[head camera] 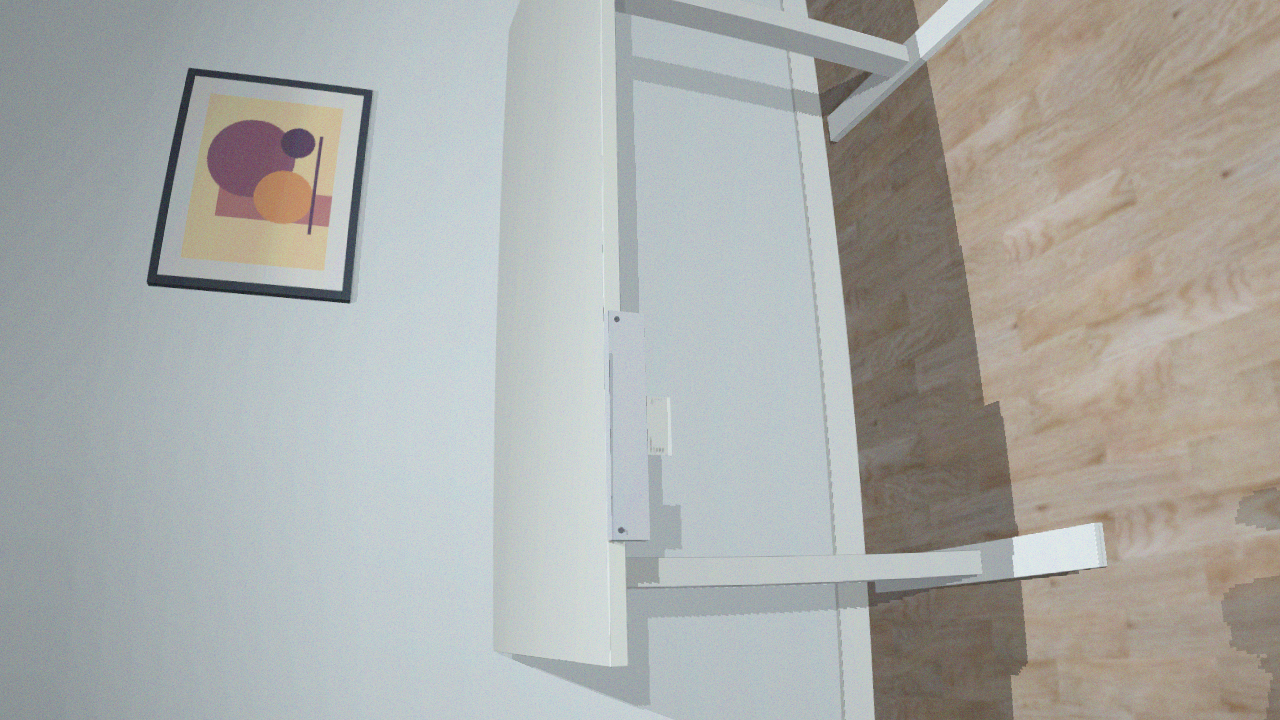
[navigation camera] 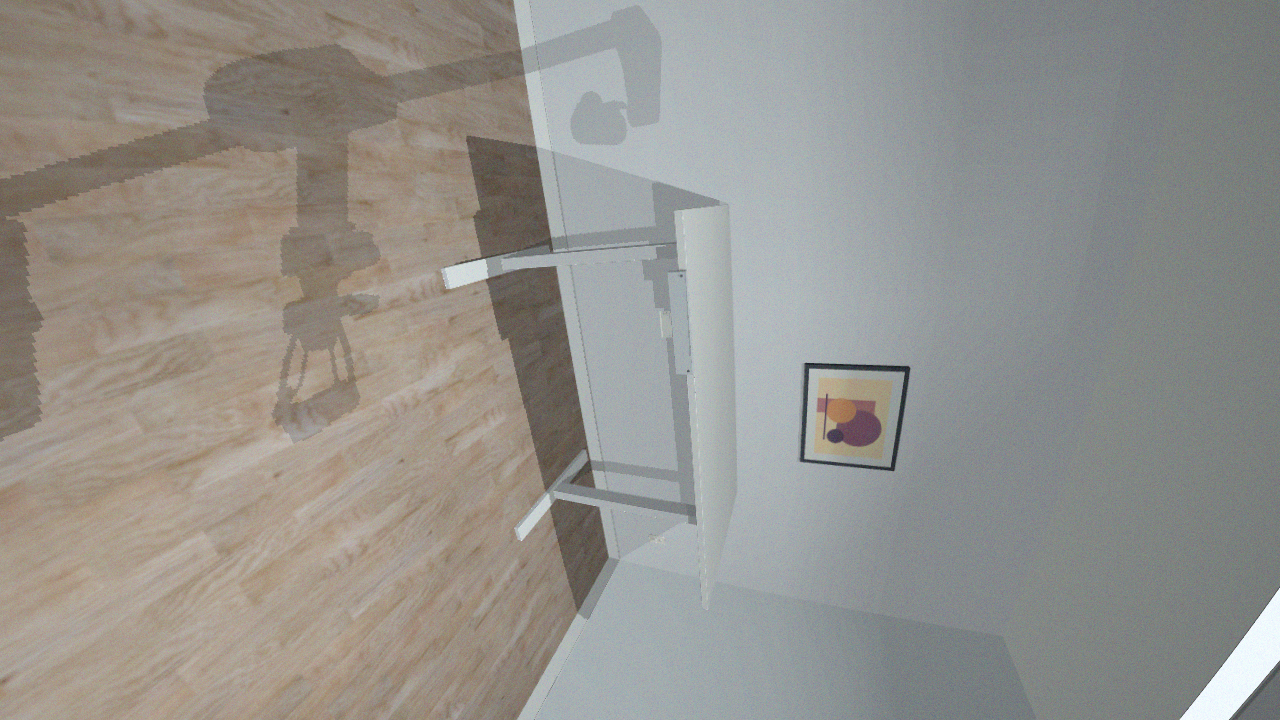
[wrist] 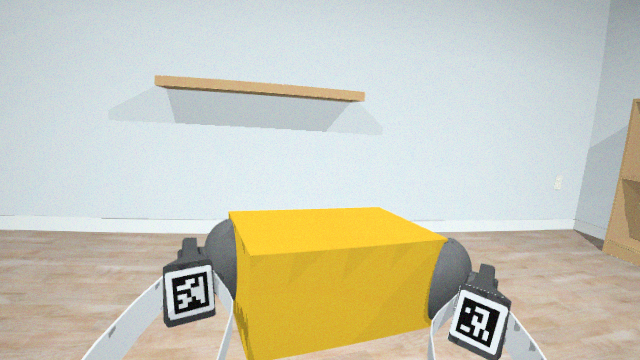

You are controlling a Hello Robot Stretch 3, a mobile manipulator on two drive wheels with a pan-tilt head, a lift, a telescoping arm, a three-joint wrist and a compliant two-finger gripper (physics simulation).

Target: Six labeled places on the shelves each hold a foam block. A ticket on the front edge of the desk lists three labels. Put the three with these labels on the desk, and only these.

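Places are measured from the robot's base along level axes (x ahead, y left, z up), in millimetres.
Pixels of known places: gripper, between the fingertips: [wrist: 337, 258].
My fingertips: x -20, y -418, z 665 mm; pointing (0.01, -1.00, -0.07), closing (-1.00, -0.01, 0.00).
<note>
Behind a point stands the place of what it marks.
My gripper [wrist: 337, 258] @(y -418, x -20, z 665 mm) is shut on a yellow foam block [wrist: 340, 295] @(y -374, x -23, z 667 mm) in the wrist view, with a dark round fingertip pressed to each side. The block is held above the floor. The white desk [head camera: 554, 358] @(y -10, x 1436, z 950 mm) [navigation camera: 713, 358] @(y -50, x 1471, z 950 mm) stands against the wall in the head and navigation views, which are turned sideways. On its front edge is a pale grey plate [head camera: 629, 425] @(y 71, x 1120, z 924 mm) [navigation camera: 678, 322] @(y 75, x 1119, z 920 mm), with a small off-white card [head camera: 659, 426] @(y 71, x 1130, z 878 mm) [navigation camera: 665, 324] @(y 70, x 1130, z 877 mm) by it. The writing on these is too small to read. The gripper does not show in the head or navigation view, though a shadow of it lies on the floor.
A wooden wall shelf [wrist: 260, 89] @(y -1998, x 451, z 872 mm) hangs on the far wall in the wrist view. Part of a wooden bookcase [wrist: 620, 220] @(y -2479, x -1978, z 232 mm) shows at the right edge. Splayed desk legs [head camera: 1042, 550] [navigation camera: 465, 271] reach out over the floor. A framed picture [head camera: 259, 183] @(y -352, x 2096, z 1509 mm) [navigation camera: 854, 416] @(y -350, x 2096, z 1513 mm) hangs above the desk.
</note>
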